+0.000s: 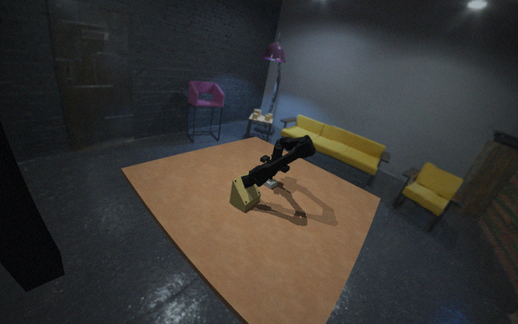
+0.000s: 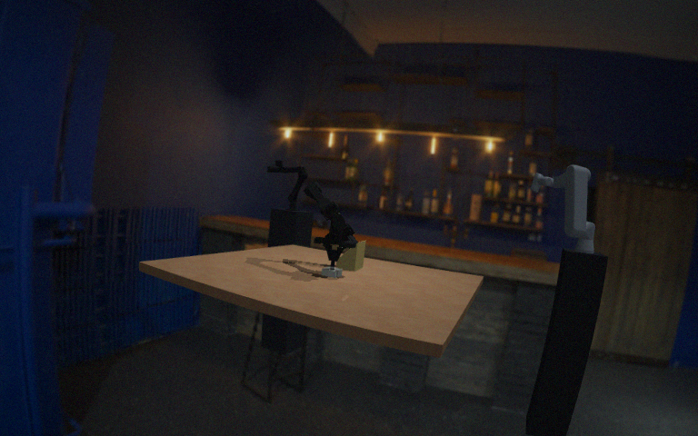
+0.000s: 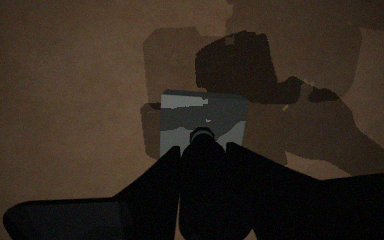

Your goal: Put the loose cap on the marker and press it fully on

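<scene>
My gripper tip is now 10 mm past the holder block and 60 mm above it. From my gripper tip the other things lie so: marker cap (10 mm behind, 30 mm above).
</scene>
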